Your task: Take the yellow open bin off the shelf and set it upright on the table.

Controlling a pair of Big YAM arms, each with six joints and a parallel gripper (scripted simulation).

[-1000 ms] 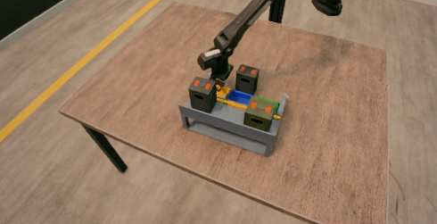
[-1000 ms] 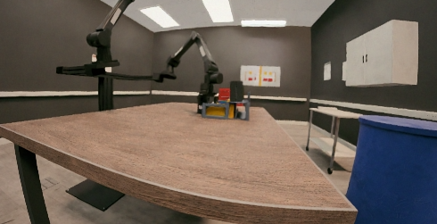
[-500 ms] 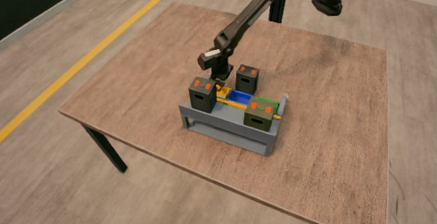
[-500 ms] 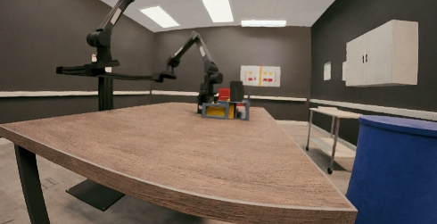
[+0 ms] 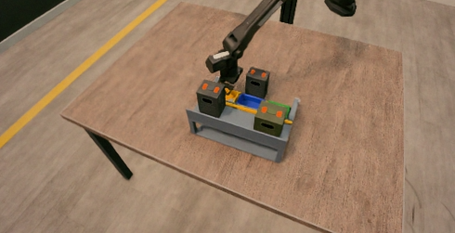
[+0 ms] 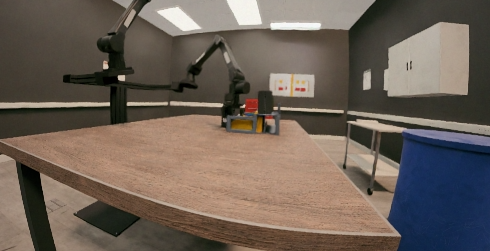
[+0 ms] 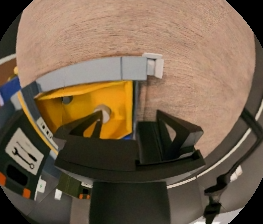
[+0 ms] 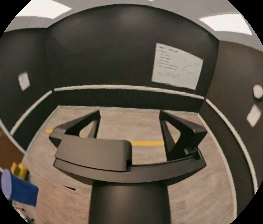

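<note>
My left hand is 80 mm short of the yellow open bin, 10 mm to the right of it and 10 mm above it. Also, from my left hand: grey shelf: 120 mm to the left, 100 mm ahead, 10 mm above; then dark lidded bin: 100 mm to the left, 60 mm behind, 10 mm above.
</note>
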